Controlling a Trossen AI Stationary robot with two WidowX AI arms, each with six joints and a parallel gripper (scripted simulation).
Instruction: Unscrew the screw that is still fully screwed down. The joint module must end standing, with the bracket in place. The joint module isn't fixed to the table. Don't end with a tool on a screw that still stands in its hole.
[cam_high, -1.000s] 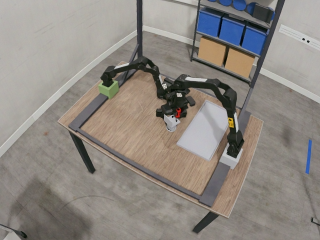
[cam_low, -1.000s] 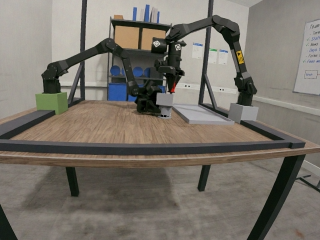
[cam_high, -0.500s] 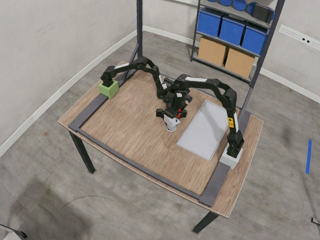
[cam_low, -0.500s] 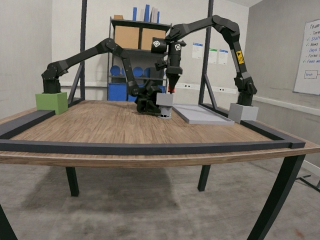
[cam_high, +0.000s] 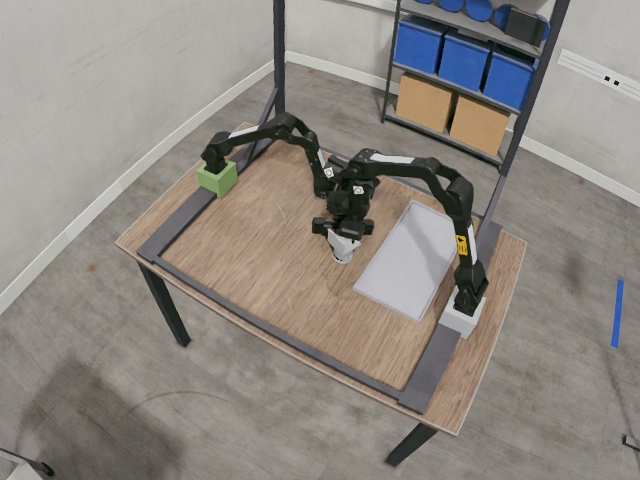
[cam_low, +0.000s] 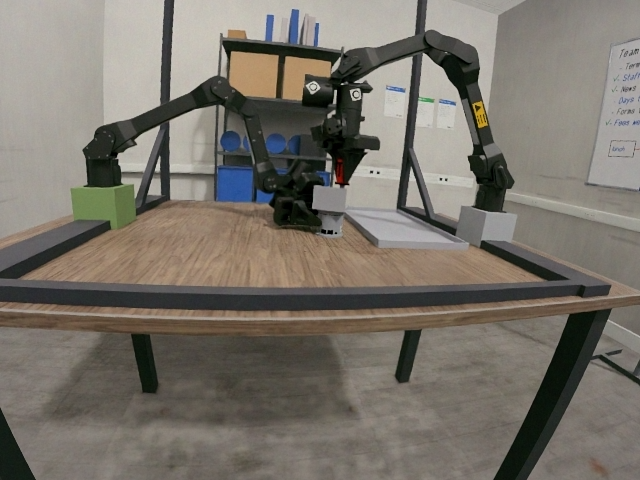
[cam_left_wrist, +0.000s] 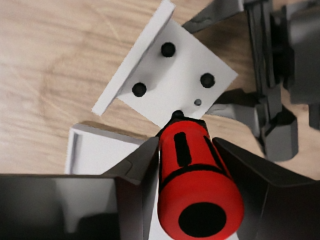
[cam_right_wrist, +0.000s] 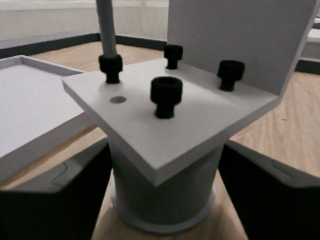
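Observation:
The red screwdriver lies 3 cm below my left hand. The rest, counted from my left hand: grey joint module (1 cm ahead, 2 cm to the right, 12 cm below); then grey bracket (1 cm ahead, 2 cm to the right, 8 cm below); then shallow grey tray (12 cm behind, 17 cm to the left, 15 cm below).
Right now my right hand is 2 cm short of the grey joint module and 2 cm to the right of it. The rest, counted from my right hand: grey bracket (2 cm ahead, 2 cm to the left, 4 cm above); then red screwdriver (1 cm ahead, 4 cm to the left, 9 cm above); then shallow grey tray (10 cm behind, 21 cm to the left, 3 cm below).

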